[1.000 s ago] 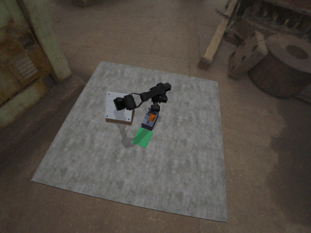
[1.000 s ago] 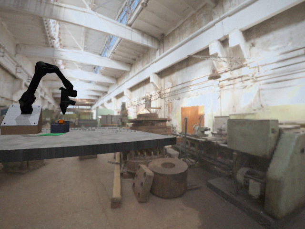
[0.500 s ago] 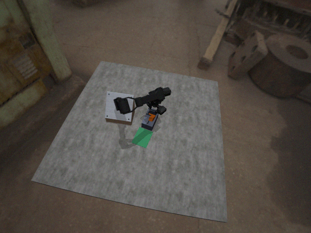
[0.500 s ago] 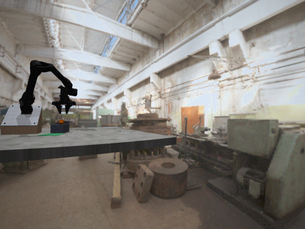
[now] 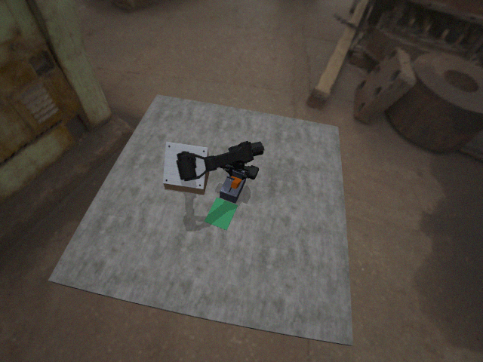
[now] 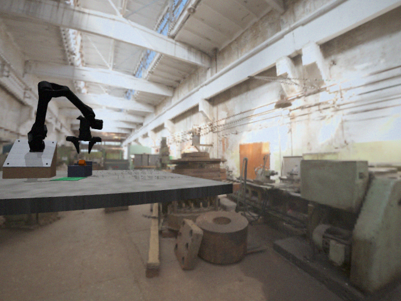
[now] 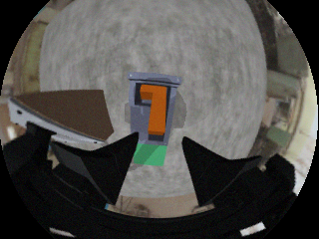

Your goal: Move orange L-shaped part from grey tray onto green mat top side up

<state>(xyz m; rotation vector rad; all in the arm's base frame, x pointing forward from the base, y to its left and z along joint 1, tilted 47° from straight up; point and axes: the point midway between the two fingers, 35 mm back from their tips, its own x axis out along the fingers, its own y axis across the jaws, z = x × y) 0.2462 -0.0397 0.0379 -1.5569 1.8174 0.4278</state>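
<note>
My gripper tip is now 90 mm above the orange L-shaped part, 40 mm to the right of it and 10 mm past it. Also, from my gripper tip: tray 150 mm below, 10 mm to the left, 10 mm behind; then green mat 150 mm below, 140 mm to the right, 60 mm behind.
</note>
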